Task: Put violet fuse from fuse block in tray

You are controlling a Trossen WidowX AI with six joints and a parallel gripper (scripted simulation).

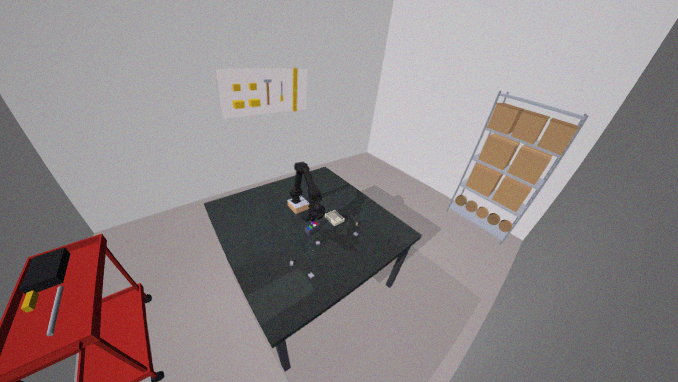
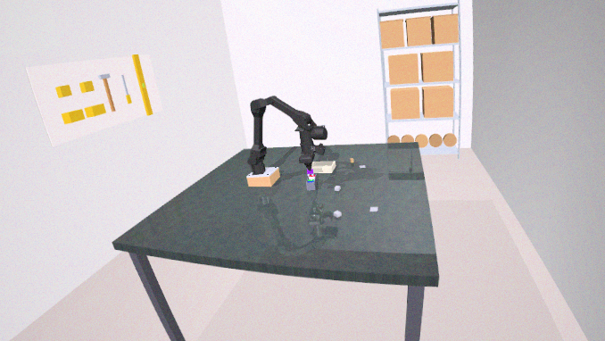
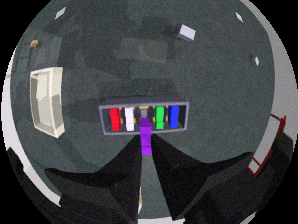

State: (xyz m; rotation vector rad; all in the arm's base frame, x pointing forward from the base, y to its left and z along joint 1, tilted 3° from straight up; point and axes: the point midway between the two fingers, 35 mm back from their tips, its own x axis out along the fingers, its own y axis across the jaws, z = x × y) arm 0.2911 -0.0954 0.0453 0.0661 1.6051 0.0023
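Right now my gripper tip is 40 mm short of the tray, 210 mm to the right of it and 80 mm above it. Round my gripper tip: violet fuse 10 mm below.
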